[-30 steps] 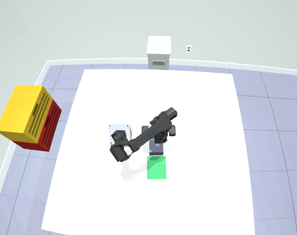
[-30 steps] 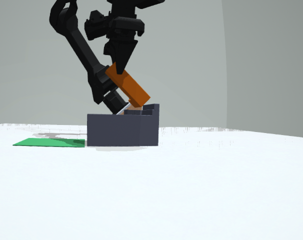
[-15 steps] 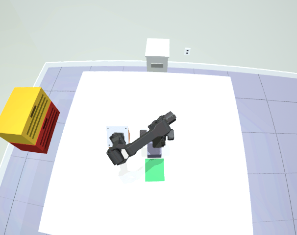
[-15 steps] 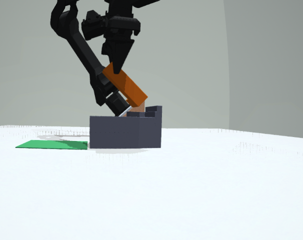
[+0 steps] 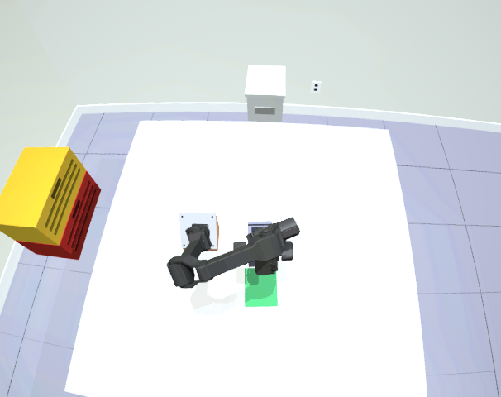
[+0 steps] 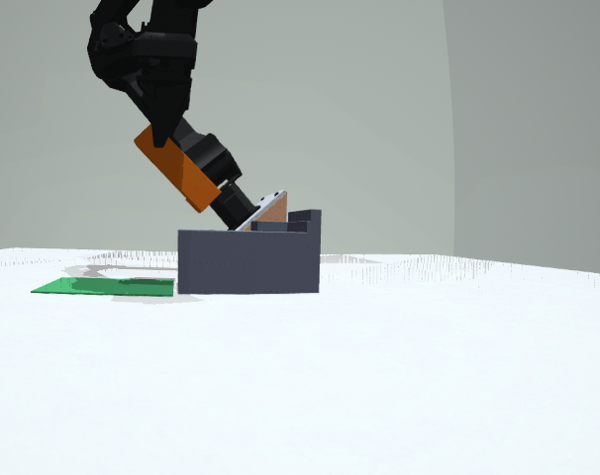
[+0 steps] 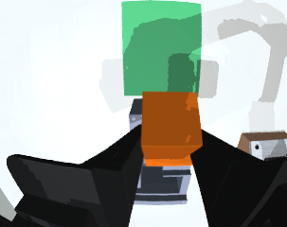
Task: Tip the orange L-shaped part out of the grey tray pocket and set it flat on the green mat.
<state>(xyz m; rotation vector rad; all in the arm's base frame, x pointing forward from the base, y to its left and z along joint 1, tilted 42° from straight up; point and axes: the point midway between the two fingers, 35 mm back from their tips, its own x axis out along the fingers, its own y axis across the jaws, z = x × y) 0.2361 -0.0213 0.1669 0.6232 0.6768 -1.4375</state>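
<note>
The green mat lies 17 cm below my gripper tip, 5 cm to the right of it and 1 cm behind it. Also, from my gripper tip: orange L-shaped part 3 cm to the left, 3 cm below, 2 cm behind.
</note>
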